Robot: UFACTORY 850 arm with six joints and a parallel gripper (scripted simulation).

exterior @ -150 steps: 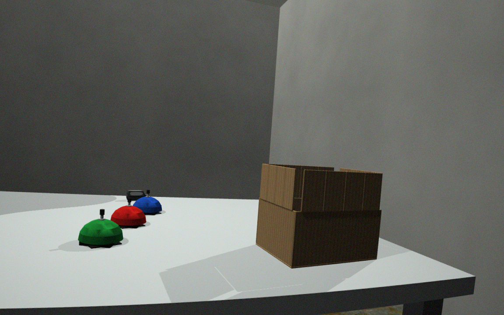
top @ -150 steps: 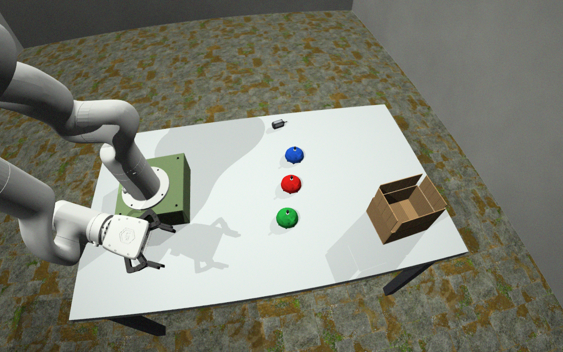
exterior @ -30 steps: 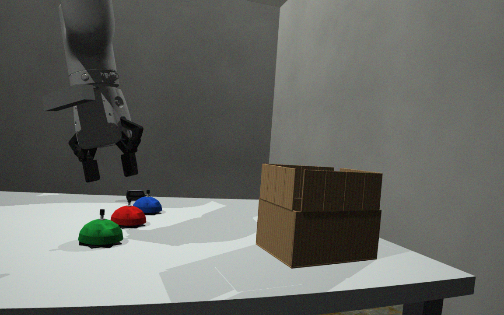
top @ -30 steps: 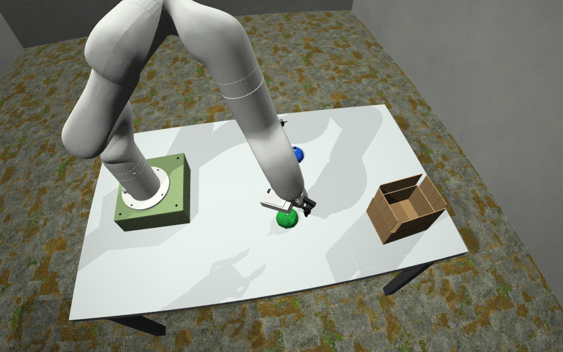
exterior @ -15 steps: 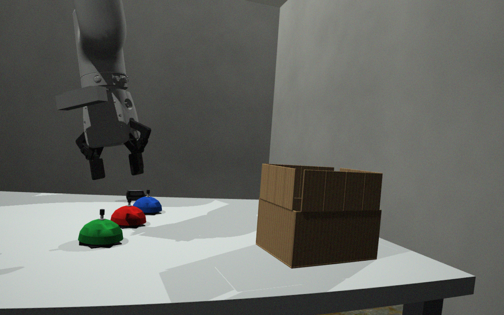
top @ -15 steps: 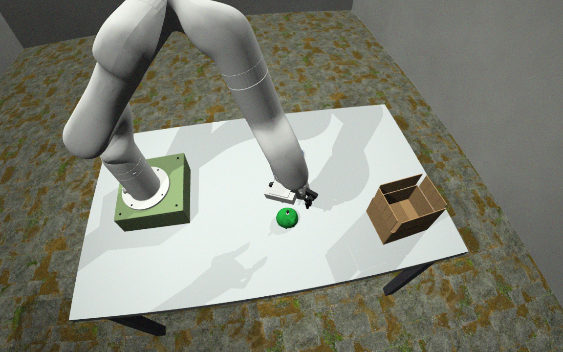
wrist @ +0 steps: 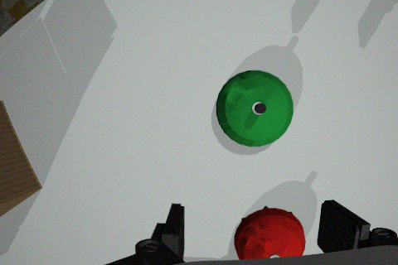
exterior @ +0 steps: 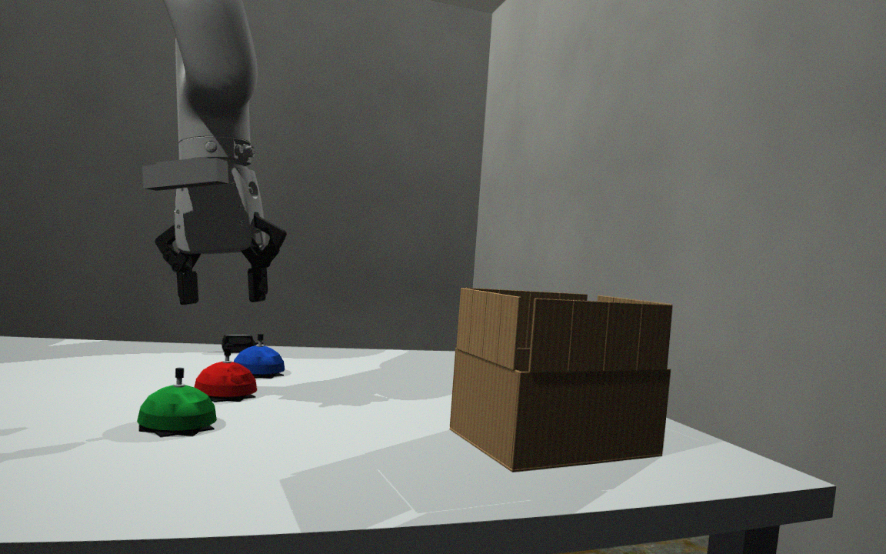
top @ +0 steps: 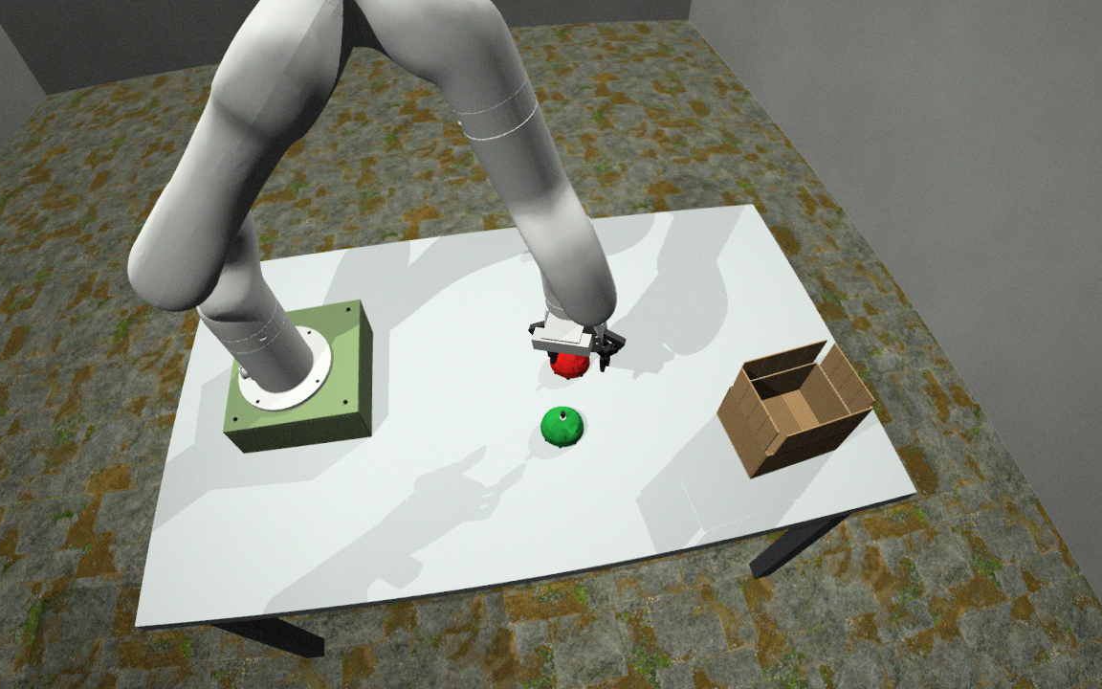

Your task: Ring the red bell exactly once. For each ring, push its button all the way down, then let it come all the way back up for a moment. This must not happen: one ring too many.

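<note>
The red bell lies 11 cm below my hand, 9 cm to the left of it and 2 cm ahead of it. Round my hand: dark object: 44 cm to the left, 13 cm below, 11 cm ahead; green bell: 11 cm below, 5 cm to the right, 5 cm behind; blue bell: 23 cm to the left, 11 cm below, 10 cm ahead.
</note>
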